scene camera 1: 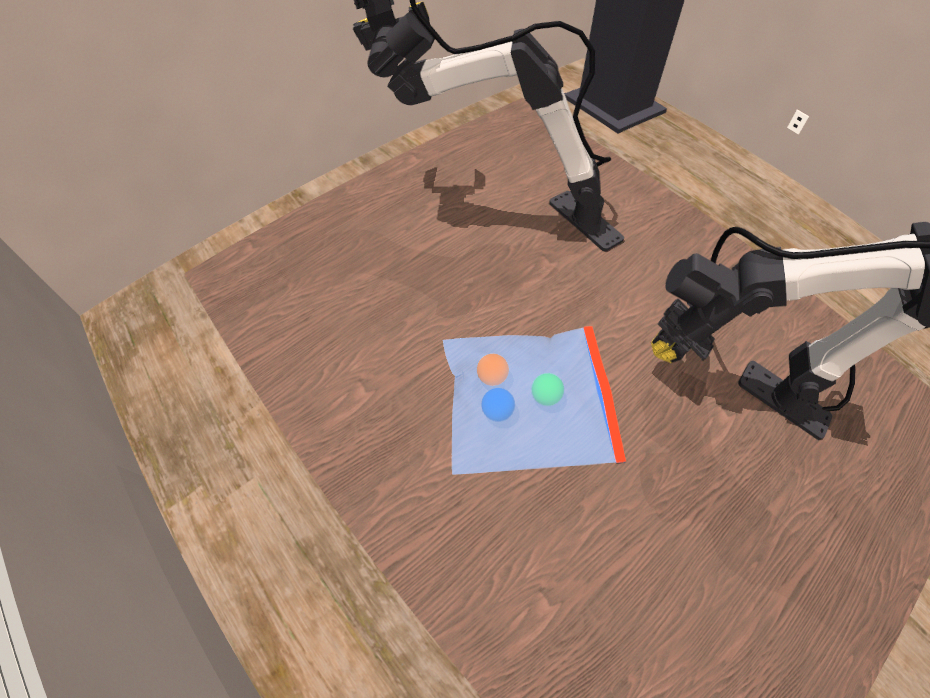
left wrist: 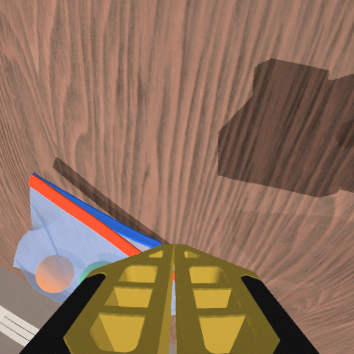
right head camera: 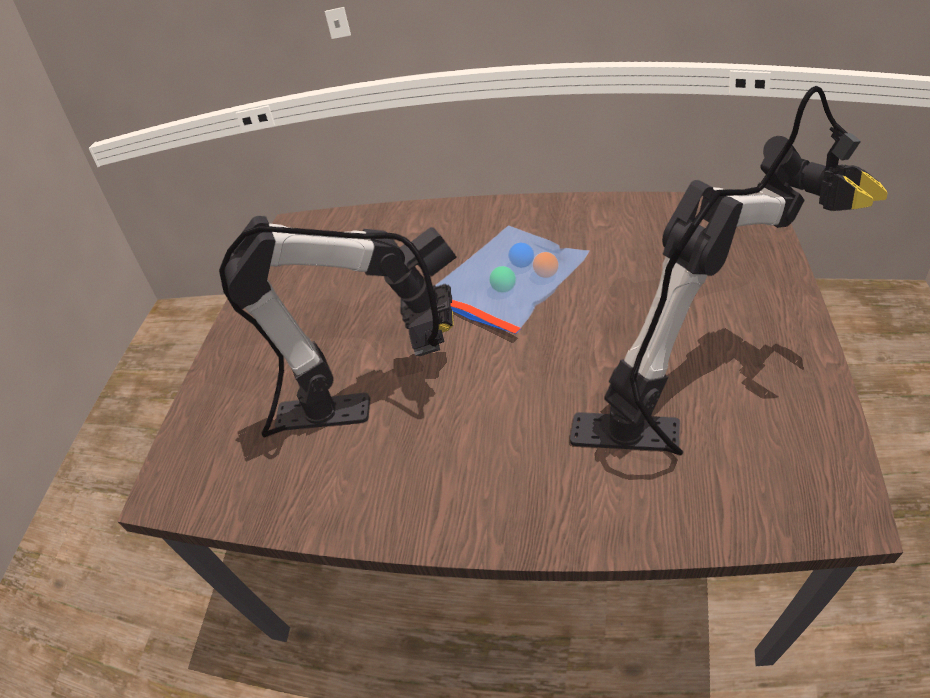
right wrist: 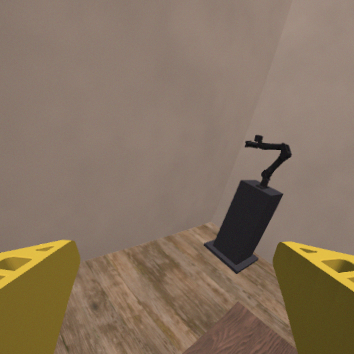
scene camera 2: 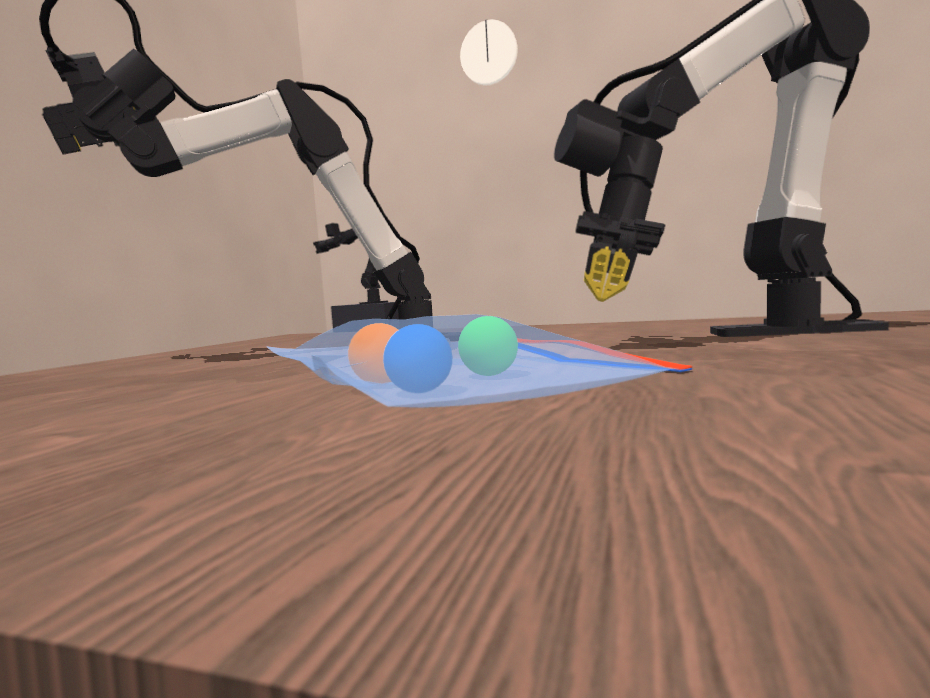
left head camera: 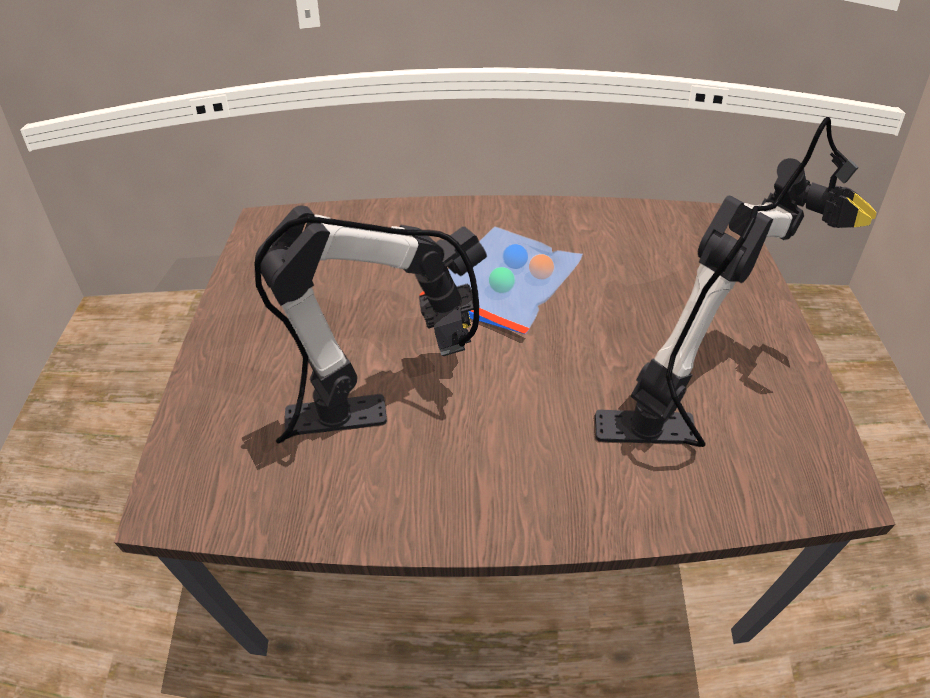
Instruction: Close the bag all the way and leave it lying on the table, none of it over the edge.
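Note:
The translucent blue bag [left head camera: 525, 304] [scene camera 1: 525, 443] [scene camera 2: 480, 386] [left wrist: 65, 225] lies flat on the table, holding a green ball [left head camera: 501, 279] [scene camera 1: 547, 389], a blue ball [left head camera: 515, 256] [scene camera 1: 498, 404] and an orange ball [left head camera: 540, 265] [scene camera 1: 492, 369]. Along its mouth, a red strip [scene camera 1: 606, 390] [left wrist: 83, 217] lies over a blue strip [left wrist: 130, 234]. The strips meet at the ends and stand slightly apart midway. My left gripper [scene camera 1: 664, 350] [scene camera 2: 602, 299] [left wrist: 173, 252] is shut and empty, above the table beside the mouth. My right gripper [right head camera: 877, 199] [right wrist: 176, 252] is open, high at the table's right side.
The table [left head camera: 480, 488] [right head camera: 480, 488] carries both arm bases. The bag lies wholly inside the table's edges, nearer the back edge in the left head camera. A dark pedestal [right wrist: 245, 225] with a small black arm stands on the floor in the right wrist view.

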